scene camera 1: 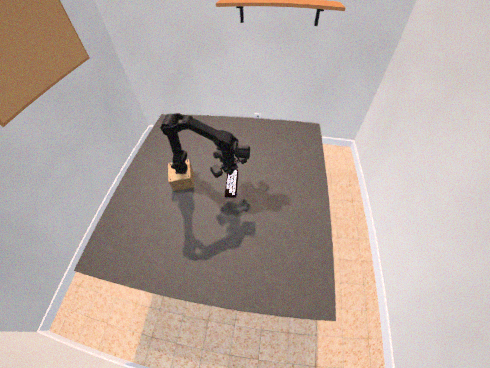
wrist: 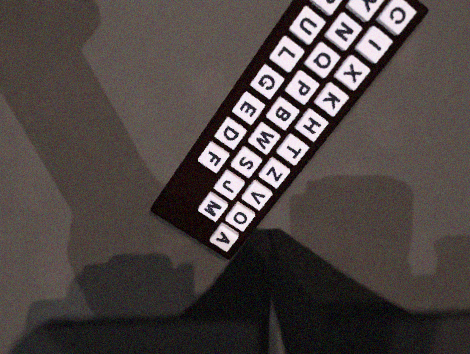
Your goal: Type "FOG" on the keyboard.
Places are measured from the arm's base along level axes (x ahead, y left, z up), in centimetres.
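Where they show: gripper, fingertip midpoint: [scene camera 1: 230, 174] [wrist: 266, 241]; arm's base, link origin: [scene camera 1: 181, 169].
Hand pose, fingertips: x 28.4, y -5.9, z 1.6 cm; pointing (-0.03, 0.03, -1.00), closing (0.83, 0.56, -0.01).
Observation:
Things, the pixels of their centre, and the offset from my fingertips. Level surfaces: height alone.
- keyboard, body centre: [wrist: 276, 118] [scene camera 1: 231, 182] dz -11.1, dx -0.2, dy +2.9 cm
- F key, body centre: [wrist: 213, 157] dz -10.5, dx -2.1, dy -1.1 cm
- G key, body centre: [wrist: 267, 81] dz -10.5, dx -1.9, dy +4.4 cm
- O key, body centre: [wrist: 240, 216] dz -10.5, dx +1.4, dy -3.5 cm
- dark table top, surface height: dz -11.9 cm
The keyboard [scene camera 1: 231, 184] [wrist: 182, 197] is a small dark board with white letter keys, lying flat on the dark table top. In the wrist view it runs diagonally, its upper end cut off. The F key [wrist: 213, 158] is at the end of one row, the G key [wrist: 267, 81] is farther up that row, and the O key [wrist: 240, 218] is near the lower end beside the A key. My gripper [scene camera 1: 231, 172] [wrist: 266, 241] is shut and empty. It hangs above the table over the keyboard's far end in the scene view; its fingertips show just beside the O key in the wrist view.
The arm stands on a wooden block [scene camera 1: 180, 176] left of the keyboard on the dark table top [scene camera 1: 280, 270]. Arm shadows fall around the keyboard. An orange shelf [scene camera 1: 280, 5] is on the back wall, and a brown panel [scene camera 1: 35, 60] is at the upper left.

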